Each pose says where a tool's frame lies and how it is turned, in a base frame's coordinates. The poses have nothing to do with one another.
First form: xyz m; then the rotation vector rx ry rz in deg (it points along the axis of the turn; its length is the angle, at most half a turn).
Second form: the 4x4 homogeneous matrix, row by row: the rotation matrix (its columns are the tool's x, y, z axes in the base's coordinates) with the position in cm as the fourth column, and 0 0 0 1 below. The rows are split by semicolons. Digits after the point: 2 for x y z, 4 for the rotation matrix.
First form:
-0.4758, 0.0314, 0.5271, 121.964, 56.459, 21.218
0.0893, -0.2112, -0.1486, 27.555, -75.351, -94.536
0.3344, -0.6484, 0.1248, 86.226, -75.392, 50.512
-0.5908, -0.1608, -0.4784, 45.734, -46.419, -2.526
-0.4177, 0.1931, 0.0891, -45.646, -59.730, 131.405
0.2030, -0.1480, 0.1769, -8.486, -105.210, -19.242
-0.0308, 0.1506, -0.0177, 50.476, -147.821, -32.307
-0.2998, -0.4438, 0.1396, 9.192, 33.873, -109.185
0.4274, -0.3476, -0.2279, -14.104, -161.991, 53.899
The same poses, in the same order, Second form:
0.6620, 0.5316, 0.5284, -47.58; 0.7480, -0.4239, -0.5107, 3.14; -0.0475, 0.7333, -0.6783, 52.71; 0, 0, 0, 1
-0.4821, 0.4216, -0.7680, 8.93; -0.8427, 0.0167, 0.5381, -21.12; 0.2397, 0.9066, 0.3472, -14.86; 0, 0, 0, 1
0.1717, -0.9837, -0.0542, 33.44; -0.3241, -0.0045, -0.9460, -64.84; 0.9303, 0.1799, -0.3195, 12.48; 0, 0, 0, 1
0.7049, -0.2547, -0.6620, -59.08; -0.3251, 0.7135, -0.6207, -16.08; 0.6305, 0.6527, 0.4201, -47.84; 0, 0, 0, 1
-0.7072, -0.1923, -0.6804, -41.77; 0.6391, -0.5856, -0.4987, 19.31; -0.3025, -0.7875, 0.5370, 8.91; 0, 0, 0, 1
-0.2891, 0.2719, -0.9179, 20.30; -0.0706, 0.9502, 0.3037, -14.80; 0.9547, 0.1526, -0.2555, 17.69; 0, 0, 0, 1
-0.7428, -0.4971, -0.4486, -3.08; -0.6389, 0.7266, 0.2527, 15.06; 0.2003, 0.4743, -0.8573, -1.77; 0, 0, 0, 1
-0.4086, 0.8986, 0.1602, -29.98; -0.8314, -0.2940, -0.4714, -44.38; -0.3765, -0.3258, 0.8672, 13.96; 0, 0, 0, 1
-0.9750, 0.1072, -0.1945, 42.74; 0.2024, 0.7897, -0.5792, -34.76; 0.0915, -0.6041, -0.7916, -22.79; 0, 0, 0, 1

